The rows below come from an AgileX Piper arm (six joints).
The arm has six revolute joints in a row. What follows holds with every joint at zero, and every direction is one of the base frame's.
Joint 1 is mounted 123.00 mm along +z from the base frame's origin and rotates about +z.
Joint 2 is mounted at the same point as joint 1 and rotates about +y.
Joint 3 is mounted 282.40 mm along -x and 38.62 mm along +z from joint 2 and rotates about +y.
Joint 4 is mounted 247.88 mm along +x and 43.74 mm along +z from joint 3 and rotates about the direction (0.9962, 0, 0.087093).
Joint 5 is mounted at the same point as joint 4 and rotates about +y.
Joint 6 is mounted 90.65 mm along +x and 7.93 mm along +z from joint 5 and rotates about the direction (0.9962, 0, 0.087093).
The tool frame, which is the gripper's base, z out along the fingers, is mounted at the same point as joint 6; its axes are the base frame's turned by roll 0.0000, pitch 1.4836 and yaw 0.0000 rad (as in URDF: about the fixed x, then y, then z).
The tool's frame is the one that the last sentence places.
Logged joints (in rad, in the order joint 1, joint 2, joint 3, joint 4, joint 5, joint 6), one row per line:
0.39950, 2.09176, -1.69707, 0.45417, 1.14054, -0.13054
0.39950, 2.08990, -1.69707, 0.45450, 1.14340, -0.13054
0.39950, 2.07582, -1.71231, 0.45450, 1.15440, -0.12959
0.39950, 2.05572, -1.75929, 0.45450, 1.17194, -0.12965
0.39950, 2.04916, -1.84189, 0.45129, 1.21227, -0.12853
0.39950, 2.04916, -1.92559, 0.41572, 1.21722, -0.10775
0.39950, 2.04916, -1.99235, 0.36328, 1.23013, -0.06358
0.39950, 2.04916, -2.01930, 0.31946, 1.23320, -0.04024
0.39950, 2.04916, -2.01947, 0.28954, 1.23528, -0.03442
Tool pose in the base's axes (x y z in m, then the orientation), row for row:
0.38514, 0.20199, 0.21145, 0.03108, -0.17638, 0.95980, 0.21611
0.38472, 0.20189, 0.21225, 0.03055, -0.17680, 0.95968, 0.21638
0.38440, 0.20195, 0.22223, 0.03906, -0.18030, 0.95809, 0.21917
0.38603, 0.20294, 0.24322, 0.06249, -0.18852, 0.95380, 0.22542
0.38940, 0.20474, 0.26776, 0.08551, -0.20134, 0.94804, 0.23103
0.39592, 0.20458, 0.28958, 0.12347, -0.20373, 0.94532, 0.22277
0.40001, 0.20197, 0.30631, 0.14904, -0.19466, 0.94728, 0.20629
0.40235, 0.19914, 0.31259, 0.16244, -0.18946, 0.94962, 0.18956
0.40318, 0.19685, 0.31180, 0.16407, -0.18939, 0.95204, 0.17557
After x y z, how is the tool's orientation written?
As a quaternion, w x y z.
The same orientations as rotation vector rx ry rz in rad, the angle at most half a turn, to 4 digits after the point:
-0.5434, 2.9571, 0.6658
-0.5449, 2.9577, 0.6669
-0.5528, 2.9373, 0.6719
-0.5698, 2.8828, 0.6813
-0.6003, 2.8264, 0.6888
-0.5941, 2.7569, 0.6497
-0.5596, 2.7230, 0.5930
-0.5406, 2.7094, 0.5408
-0.5399, 2.7139, 0.5005

